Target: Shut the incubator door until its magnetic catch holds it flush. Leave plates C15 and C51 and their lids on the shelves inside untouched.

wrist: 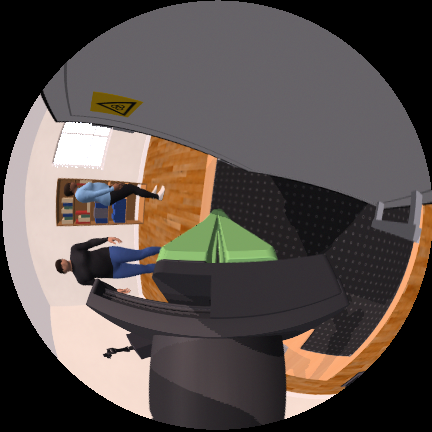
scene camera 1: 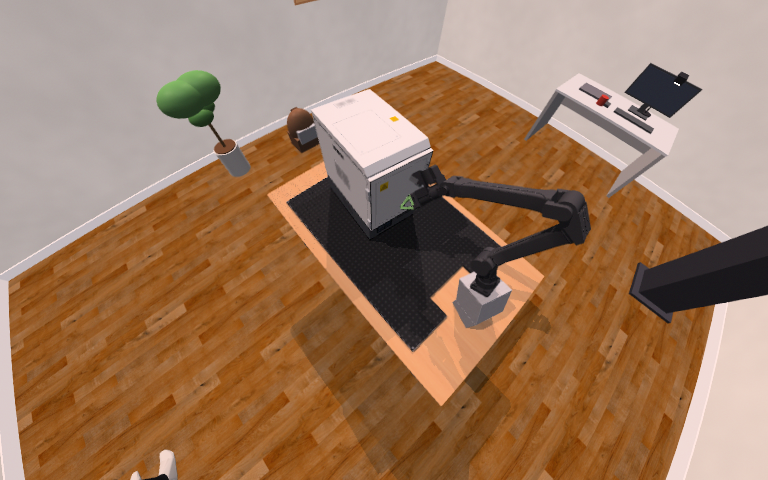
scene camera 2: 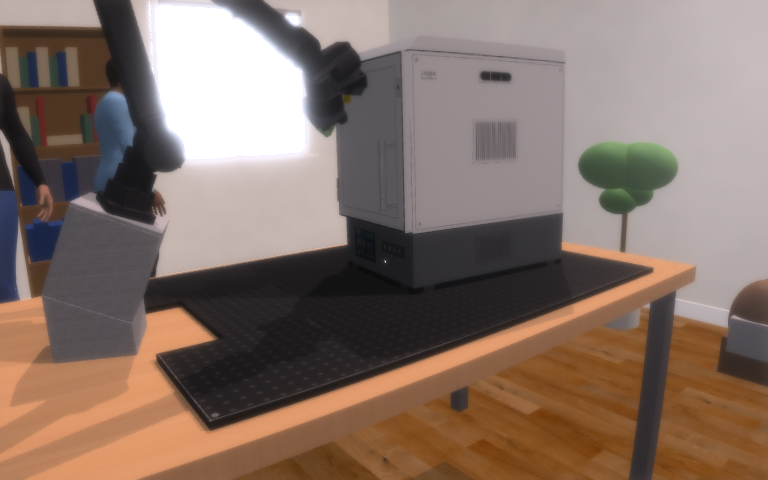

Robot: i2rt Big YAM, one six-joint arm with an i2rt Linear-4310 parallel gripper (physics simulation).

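Seen in the pictures: gripper, fingertip midpoint: (wrist: 217,214) (scene camera 1: 400,208) (scene camera 2: 328,135); arm's base at its link origin: (scene camera 1: 485,284) (scene camera 2: 123,211).
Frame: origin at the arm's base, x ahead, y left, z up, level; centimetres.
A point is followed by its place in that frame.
Note:
The incubator (scene camera 1: 368,127) {y -6.7, x 77.8, z 31.8 cm} (scene camera 2: 487,141) {y -23.7, x 73.8, z 9.3 cm} stands on the black mat. Its grey door (scene camera 1: 390,198) {y 1.7, x 55.8, z 10.5 cm} (scene camera 2: 368,141) {y -4.4, x 54.5, z 9.8 cm} (wrist: 240,85) {y -2.4, x 55.0, z 17.0 cm} lies against the cabinet front; I see no open gap at the handle-side edge in scene camera 2, but cannot tell whether it is fully flush or caught. The bar handle (scene camera 2: 382,175) {y -16.0, x 48.3, z 3.0 cm} (wrist: 414,215) is on the door's outer face. My gripper (scene camera 1: 407,202) {y 3.1, x 48.7, z 11.4 cm} (scene camera 2: 328,131) {y 3.1, x 48.7, z 11.4 cm} (wrist: 217,214) {y 3.1, x 48.7, z 11.4 cm} is shut and empty, its green fingertips together, in front of the door's upper part; its dark body is close to the door, contact unclear. Plates C15 and C51, their lids and the shelves are hidden inside.
The black perforated mat (scene camera 1: 362,254) {y 21.0, x 56.6, z -23.2 cm} (scene camera 2: 317,328) {y -21.6, x 26.3, z -23.2 cm} lies on the wooden table (scene camera 1: 436,390) {y 45.0, x -15.6, z -24.5 cm} (scene camera 2: 453,367) {y -48.4, x 33.5, z -24.6 cm}. The arm's grey pedestal (scene camera 1: 481,302) {y 9.3, x -2.6, z 2.8 cm} (scene camera 2: 96,283) {y -5.4, x -7.5, z -10.9 cm} stands at the table's other end. Two people (wrist: 95,260) (wrist: 95,192) show beyond the table.

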